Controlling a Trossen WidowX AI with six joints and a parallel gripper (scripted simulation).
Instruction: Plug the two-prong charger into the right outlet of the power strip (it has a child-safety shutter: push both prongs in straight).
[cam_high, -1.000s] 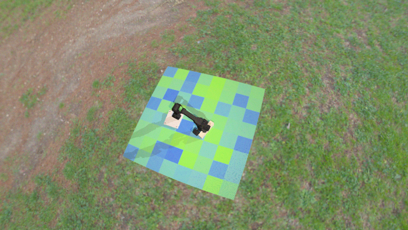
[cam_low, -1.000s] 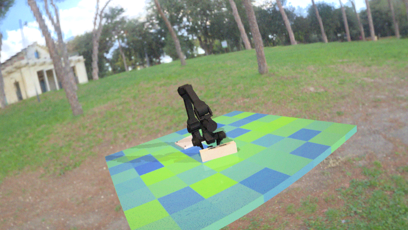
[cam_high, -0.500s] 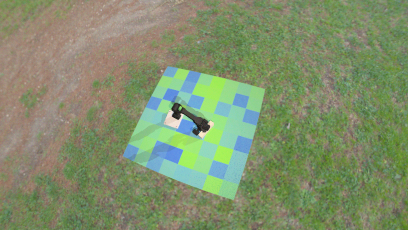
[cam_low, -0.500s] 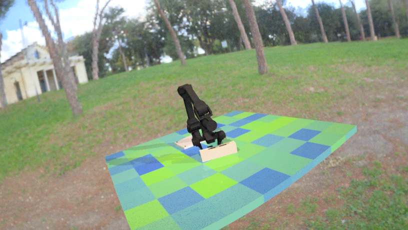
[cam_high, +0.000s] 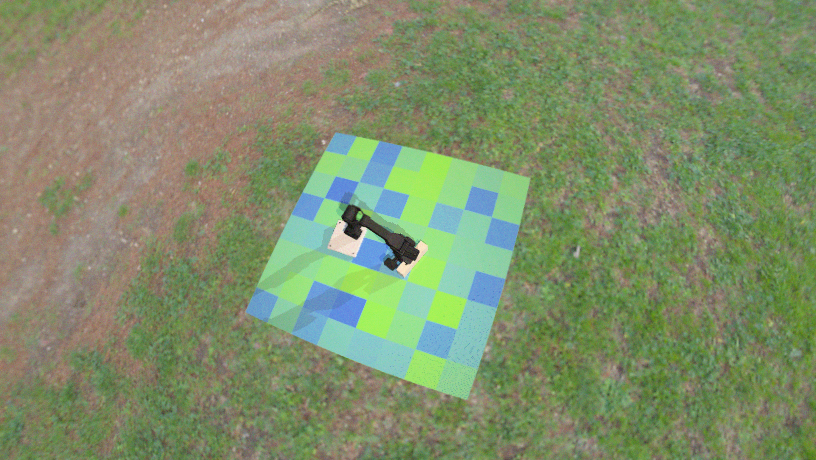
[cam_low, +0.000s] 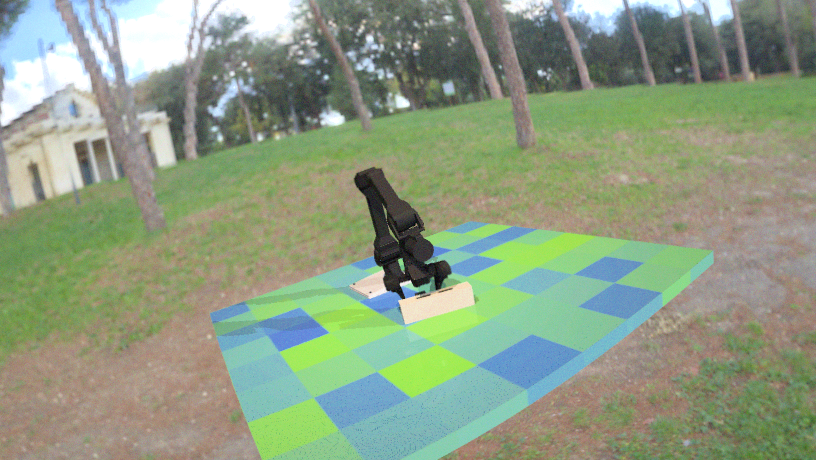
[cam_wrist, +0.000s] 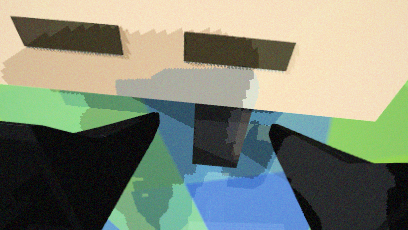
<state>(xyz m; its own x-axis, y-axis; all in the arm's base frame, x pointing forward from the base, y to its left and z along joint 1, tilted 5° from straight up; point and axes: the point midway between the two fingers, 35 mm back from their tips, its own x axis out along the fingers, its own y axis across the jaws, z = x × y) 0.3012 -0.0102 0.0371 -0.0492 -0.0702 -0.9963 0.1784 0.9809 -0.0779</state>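
My gripper tip is now 2 cm short of the two-prong charger, 1 cm to the left of it and 1 cm below it.
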